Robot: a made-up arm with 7 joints.
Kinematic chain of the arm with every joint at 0, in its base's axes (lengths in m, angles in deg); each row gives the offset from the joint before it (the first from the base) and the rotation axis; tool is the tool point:
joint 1: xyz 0 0 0 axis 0 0.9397 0.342
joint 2: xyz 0 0 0 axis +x
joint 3: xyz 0 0 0 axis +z
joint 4: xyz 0.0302 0 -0.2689 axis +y
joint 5: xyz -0.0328 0 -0.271 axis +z
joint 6: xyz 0 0 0 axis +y
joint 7: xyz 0 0 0 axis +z
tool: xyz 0 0 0
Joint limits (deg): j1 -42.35..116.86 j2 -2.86..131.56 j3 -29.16..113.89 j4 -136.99..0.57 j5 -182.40..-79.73 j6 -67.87..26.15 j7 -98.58..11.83
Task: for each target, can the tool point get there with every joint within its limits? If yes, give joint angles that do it. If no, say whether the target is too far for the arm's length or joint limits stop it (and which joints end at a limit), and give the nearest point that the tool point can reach.
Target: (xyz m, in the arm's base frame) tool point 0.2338 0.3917 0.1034
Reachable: yes | joints 103.42 103.20 93.75 -74.55 -110.10 -50.78 -64.95
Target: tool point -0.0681 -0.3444 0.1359
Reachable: no: joint limits stop it (at a limit: joint 2, joint 4) | nearest point -0.0686 -0.0857 0.2319 | short by 0.276 m
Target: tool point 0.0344 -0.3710 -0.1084
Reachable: no: joint limits stop it (at a limit: joint 1, joint 2, joint 3) | nearest point 0.2101 -0.1905 0.0440 | short by 0.294 m
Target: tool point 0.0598 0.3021 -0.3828
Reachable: yes | joints 24.57 30.34 17.81 -63.99 -139.14 -53.49 -63.76
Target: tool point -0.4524 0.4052 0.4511
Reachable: no: too far | nearest point -0.3285 0.2935 0.3182 | short by 0.213 m
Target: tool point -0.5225 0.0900 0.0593
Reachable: yes | joints 99.03 15.01 69.02 -35.37 -152.01 -60.25 -28.46
